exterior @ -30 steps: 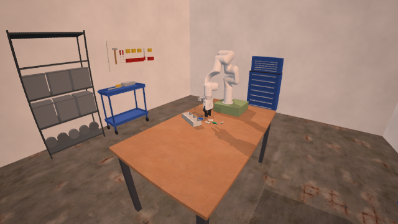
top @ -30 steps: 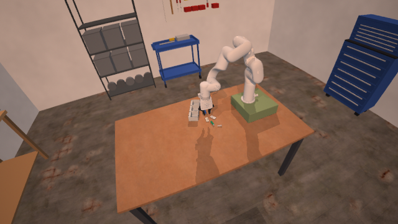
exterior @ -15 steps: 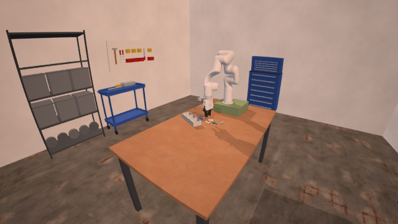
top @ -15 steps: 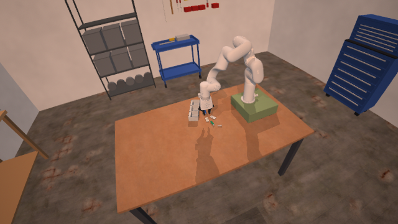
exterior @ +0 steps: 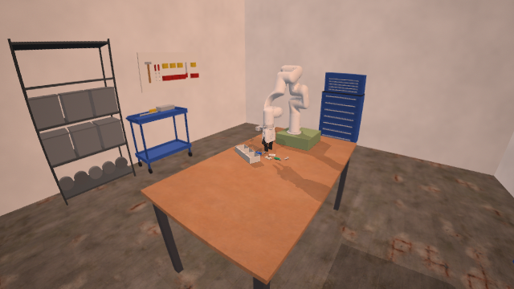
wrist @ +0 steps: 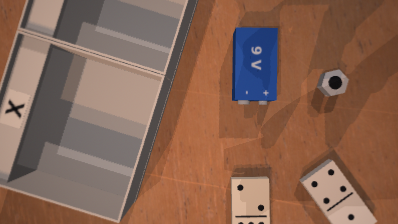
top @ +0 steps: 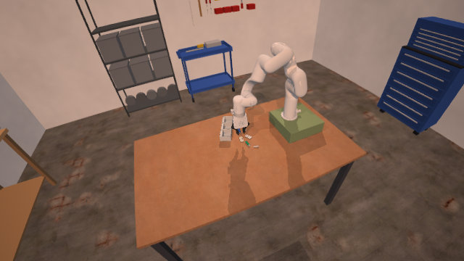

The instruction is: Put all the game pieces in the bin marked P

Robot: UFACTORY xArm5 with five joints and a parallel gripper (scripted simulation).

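Now: hand 80 mm above the cream domino. Also, from my hand: green piece: 80 mm below, 70 mm to the left, 20 mm behind; hex nut: 80 mm to the right, 80 mm below, 70 mm behind; blue block battery: 90 mm to the right, 80 mm below, 10 mm behind.
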